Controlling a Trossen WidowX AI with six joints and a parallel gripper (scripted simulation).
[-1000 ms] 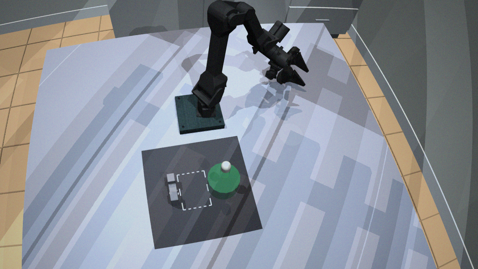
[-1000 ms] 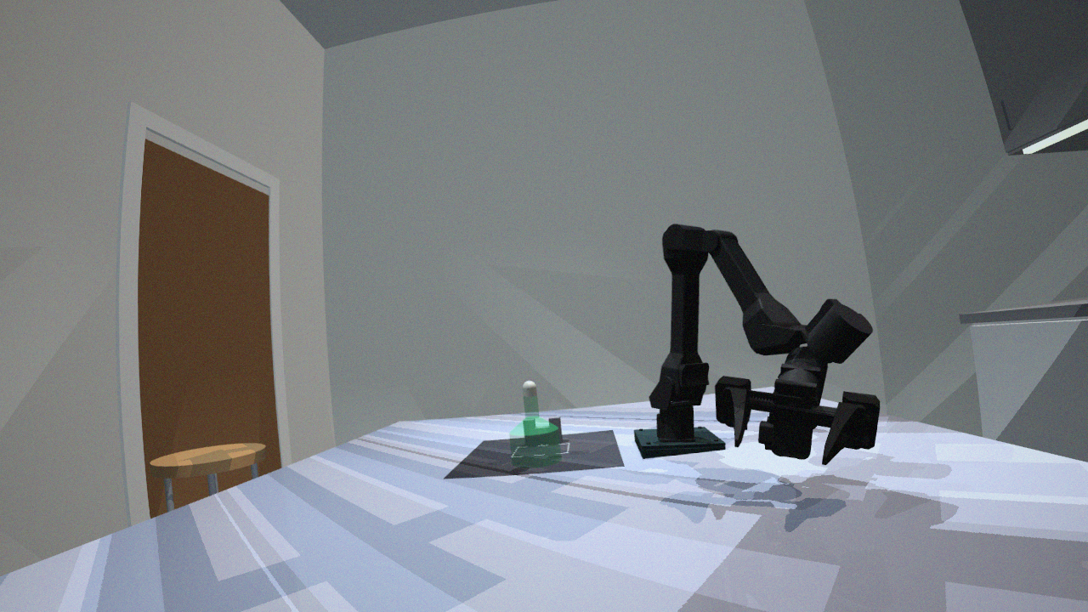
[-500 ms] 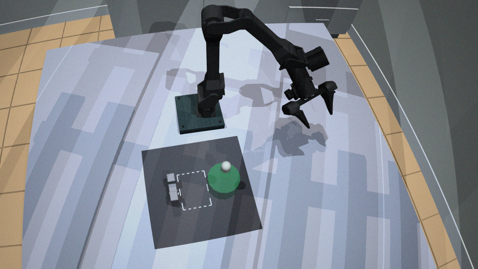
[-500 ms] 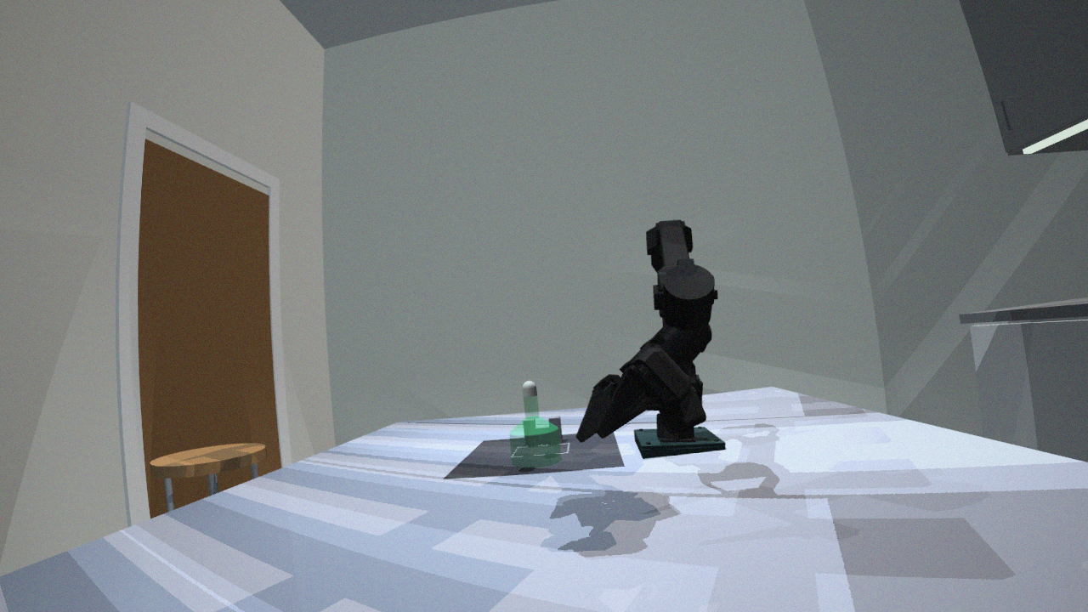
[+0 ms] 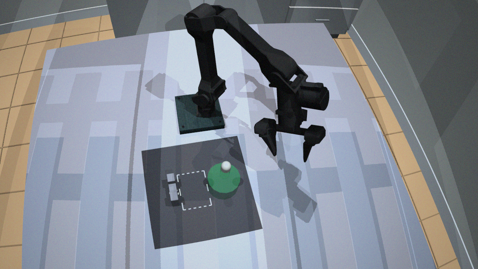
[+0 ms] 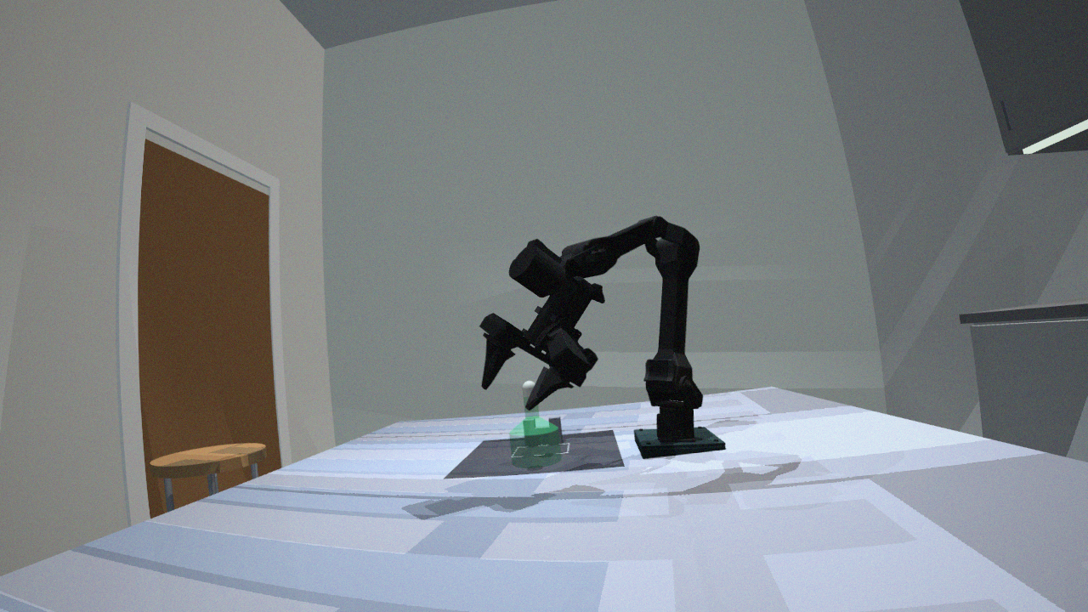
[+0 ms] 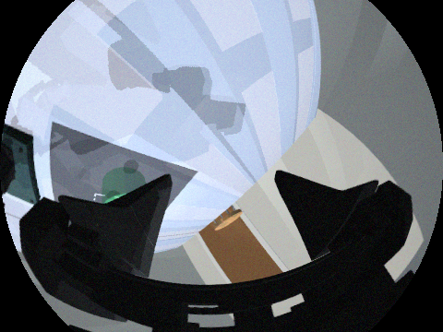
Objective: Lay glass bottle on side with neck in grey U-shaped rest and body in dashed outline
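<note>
Now: the green glass bottle 2 cm ahead of my gripper tip, 18 cm to the right of it and 5 cm below it. Round my gripper tip: dark mat 3 cm ahead, 25 cm to the right, 14 cm below.
</note>
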